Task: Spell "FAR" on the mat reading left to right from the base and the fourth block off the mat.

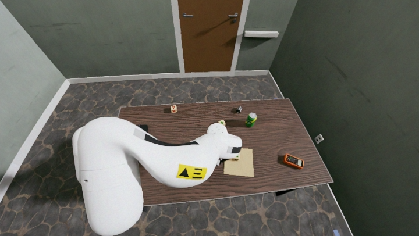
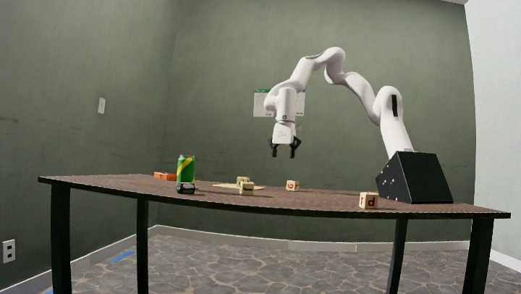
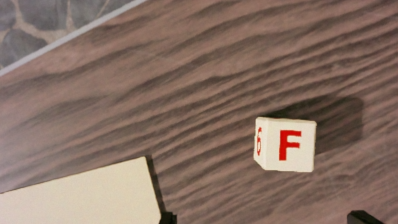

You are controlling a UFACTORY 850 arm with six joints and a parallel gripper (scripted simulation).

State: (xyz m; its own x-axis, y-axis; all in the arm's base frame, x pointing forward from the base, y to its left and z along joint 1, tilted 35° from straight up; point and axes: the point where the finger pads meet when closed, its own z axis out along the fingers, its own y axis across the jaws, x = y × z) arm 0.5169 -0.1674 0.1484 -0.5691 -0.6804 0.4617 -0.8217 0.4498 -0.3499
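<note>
My gripper is now 19 cm short of the tan mat and 16 cm above it. Also, from my hand: green can: 39 cm ahead, 27 cm to the left, 10 cm below; dark object: 41 cm to the left, 35 cm ahead, 14 cm below.
</note>
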